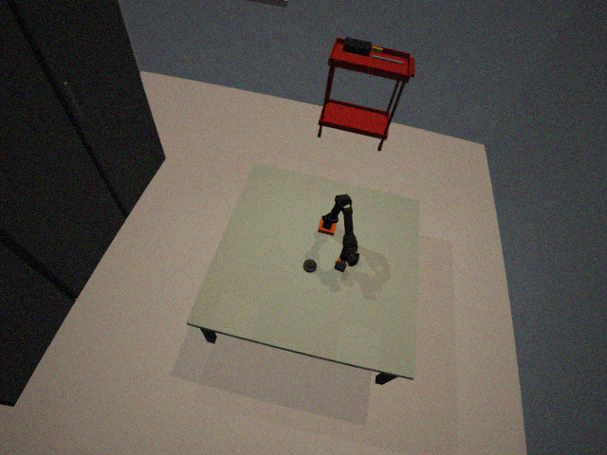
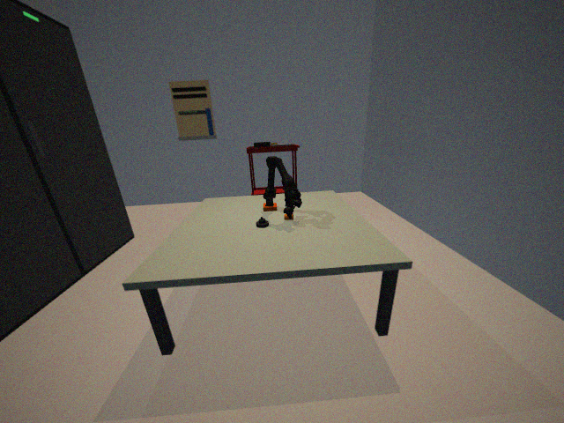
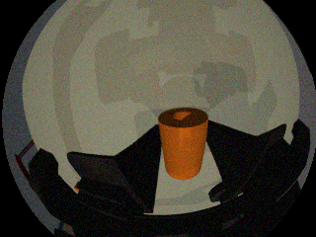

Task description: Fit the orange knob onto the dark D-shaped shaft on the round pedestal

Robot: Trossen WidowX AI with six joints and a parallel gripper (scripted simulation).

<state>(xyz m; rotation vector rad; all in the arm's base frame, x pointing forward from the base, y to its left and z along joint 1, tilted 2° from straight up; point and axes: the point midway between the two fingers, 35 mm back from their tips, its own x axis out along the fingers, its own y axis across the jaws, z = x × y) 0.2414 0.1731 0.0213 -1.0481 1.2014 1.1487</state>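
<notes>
My gripper tip is now 19 cm to the left of the round pedestal, 8 cm short of it and 2 cm below it. From my gripper tip the other things lie so: orange knob (2 cm to the right, 1 cm above).
</notes>
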